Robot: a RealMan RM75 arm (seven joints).
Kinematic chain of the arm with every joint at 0, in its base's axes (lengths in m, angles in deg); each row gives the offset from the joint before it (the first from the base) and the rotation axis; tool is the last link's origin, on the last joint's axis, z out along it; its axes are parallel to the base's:
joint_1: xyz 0 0 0.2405 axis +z
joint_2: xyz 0 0 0 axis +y
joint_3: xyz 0 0 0.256 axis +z
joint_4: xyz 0 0 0 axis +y
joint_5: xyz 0 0 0.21 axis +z
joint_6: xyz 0 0 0 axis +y
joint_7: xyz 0 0 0.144 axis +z
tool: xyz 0 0 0
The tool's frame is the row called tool.
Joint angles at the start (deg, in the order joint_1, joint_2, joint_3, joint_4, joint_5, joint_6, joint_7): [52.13 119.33 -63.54 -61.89 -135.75 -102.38 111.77]
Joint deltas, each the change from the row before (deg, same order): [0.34 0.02 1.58 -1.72 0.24 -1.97 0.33]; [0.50 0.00 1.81 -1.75 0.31 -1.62 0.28]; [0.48 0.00 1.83 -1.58 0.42 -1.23 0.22]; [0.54 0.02 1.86 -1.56 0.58 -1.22 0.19]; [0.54 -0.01 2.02 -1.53 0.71 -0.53 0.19]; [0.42 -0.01 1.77 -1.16 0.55 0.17 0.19]
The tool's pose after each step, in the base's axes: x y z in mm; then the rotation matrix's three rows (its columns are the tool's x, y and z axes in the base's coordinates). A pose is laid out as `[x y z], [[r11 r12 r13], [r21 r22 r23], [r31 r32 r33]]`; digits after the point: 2 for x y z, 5 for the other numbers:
[99.57 367.21 3.99], [[0.98100 -0.13993 0.13435], [-0.13175 -0.98895 -0.06794], [0.14237 0.04895 -0.98860]]
[92.67 367.52 12.11], [[0.98499 -0.12938 0.11422], [-0.12334 -0.99064 -0.05847], [0.12072 0.04351 -0.99173]]
[86.19 368.26 19.90], [[0.98870 -0.11926 0.09082], [-0.11556 -0.99228 -0.04495], [0.09548 0.03394 -0.99485]]
[79.31 368.66 27.65], [[0.99213 -0.10719 0.06472], [-0.10529 -0.99392 -0.03221], [0.06778 0.02515 -0.99738]]
[72.20 370.57 35.94], [[0.99492 -0.09557 0.03173], [-0.09538 -0.99541 -0.00733], [0.03229 0.00427 -0.99947]]
[66.67 373.44 42.94], [[0.99597 -0.08964 0.00067], [-0.08963 -0.99571 0.02293], [-0.00139 -0.02290 -0.99974]]

